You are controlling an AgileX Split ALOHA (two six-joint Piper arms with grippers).
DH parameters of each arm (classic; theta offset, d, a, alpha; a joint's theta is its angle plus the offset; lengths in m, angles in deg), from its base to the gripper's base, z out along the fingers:
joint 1: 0 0.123 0 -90
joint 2: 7.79 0 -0.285 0
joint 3: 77.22 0 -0.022 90
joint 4: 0 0.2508 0 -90
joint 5: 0 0 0.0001 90
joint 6: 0 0.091 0 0
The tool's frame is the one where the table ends.
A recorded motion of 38 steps. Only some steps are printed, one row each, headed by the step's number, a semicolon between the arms.
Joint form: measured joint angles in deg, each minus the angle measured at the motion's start. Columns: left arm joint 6, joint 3, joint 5, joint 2, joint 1, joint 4; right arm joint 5, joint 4, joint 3, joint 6, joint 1, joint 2.
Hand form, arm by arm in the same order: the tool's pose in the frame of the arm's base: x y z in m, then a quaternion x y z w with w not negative. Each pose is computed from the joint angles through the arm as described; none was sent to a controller.
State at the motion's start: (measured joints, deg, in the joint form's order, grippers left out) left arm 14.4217 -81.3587 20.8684 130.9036 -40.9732 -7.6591; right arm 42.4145 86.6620 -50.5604 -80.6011 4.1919 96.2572
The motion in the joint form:
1: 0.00 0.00 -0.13 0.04 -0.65 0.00; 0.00 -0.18 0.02 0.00 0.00 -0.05
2: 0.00 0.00 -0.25 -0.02 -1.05 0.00; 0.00 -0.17 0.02 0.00 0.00 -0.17
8: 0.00 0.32 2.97 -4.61 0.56 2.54; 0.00 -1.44 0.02 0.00 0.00 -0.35
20: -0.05 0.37 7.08 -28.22 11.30 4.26; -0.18 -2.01 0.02 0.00 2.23 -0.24
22: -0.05 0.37 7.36 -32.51 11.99 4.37; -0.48 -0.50 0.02 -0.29 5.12 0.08
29: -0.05 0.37 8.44 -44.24 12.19 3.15; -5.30 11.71 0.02 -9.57 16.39 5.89
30: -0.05 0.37 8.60 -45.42 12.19 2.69; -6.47 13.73 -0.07 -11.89 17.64 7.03
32: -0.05 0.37 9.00 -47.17 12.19 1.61; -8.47 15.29 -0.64 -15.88 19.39 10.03
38: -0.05 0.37 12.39 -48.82 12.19 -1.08; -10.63 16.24 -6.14 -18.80 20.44 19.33
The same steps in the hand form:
1: 0.3308 -0.2997 0.0680 0.40854 0.88676 -0.08554 0.19858; 0.3166 0.0847 0.2061 -0.13802 0.85863 0.35924 0.33860
2: 0.3289 -0.3021 0.0686 0.41146 0.88504 -0.08657 0.19977; 0.3164 0.0847 0.2068 -0.13829 0.85824 0.35920 0.33953
8: 0.3356 -0.2901 0.1006 0.41657 0.88071 -0.07640 0.21210; 0.3153 0.0845 0.2068 -0.14806 0.85943 0.35420 0.33765
20: 0.3558 -0.2056 0.2750 0.32840 0.86207 -0.07402 0.37883; 0.3117 0.0964 0.2056 -0.16800 0.85788 0.35725 0.32892
22: 0.3470 -0.1951 0.3050 0.31942 0.85045 -0.07578 0.41105; 0.3082 0.1121 0.2049 -0.17880 0.85325 0.36857 0.32272
29: 0.3068 -0.1725 0.3807 0.29956 0.81207 -0.09624 0.49147; 0.3002 0.1708 0.1766 -0.20884 0.84616 0.38117 0.30839
30: 0.3018 -0.1702 0.3877 0.29636 0.80836 -0.10087 0.49855; 0.3001 0.1769 0.1704 -0.21391 0.84725 0.37498 0.30952
32: 0.2938 -0.1669 0.3977 0.29042 0.80380 -0.11067 0.50726; 0.3013 0.1859 0.1538 -0.23449 0.85213 0.35597 0.30361
38: 0.2832 -0.1643 0.4029 0.28501 0.81287 -0.13083 0.49080; 0.3228 0.1995 0.1152 -0.24550 0.86514 0.33273 0.28380

